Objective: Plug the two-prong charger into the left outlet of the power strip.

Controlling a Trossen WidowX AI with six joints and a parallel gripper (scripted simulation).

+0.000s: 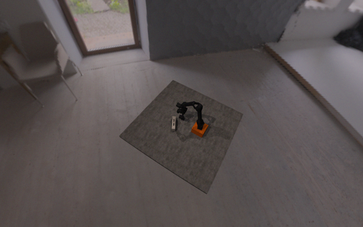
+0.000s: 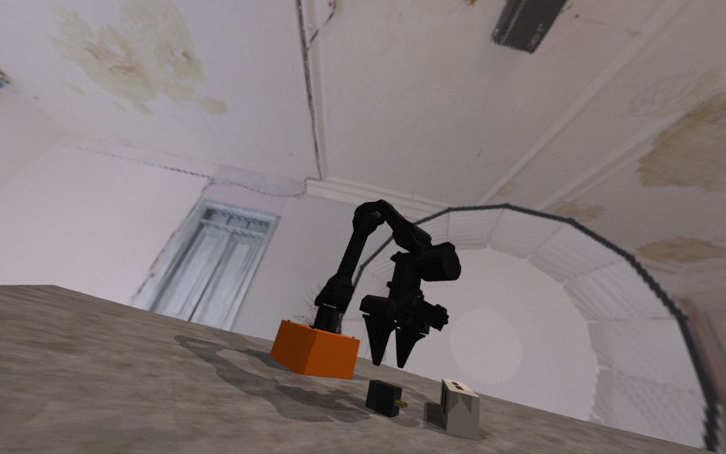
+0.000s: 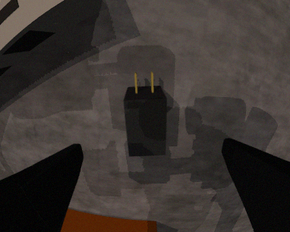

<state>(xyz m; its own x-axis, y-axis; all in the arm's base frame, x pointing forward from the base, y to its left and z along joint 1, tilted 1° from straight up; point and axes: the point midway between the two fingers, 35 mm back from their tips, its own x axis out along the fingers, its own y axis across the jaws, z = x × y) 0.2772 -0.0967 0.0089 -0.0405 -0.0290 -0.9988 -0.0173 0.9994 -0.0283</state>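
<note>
Now: gripper tip 5 cm above the black two-prong charger and 1 cm short of it.
</note>
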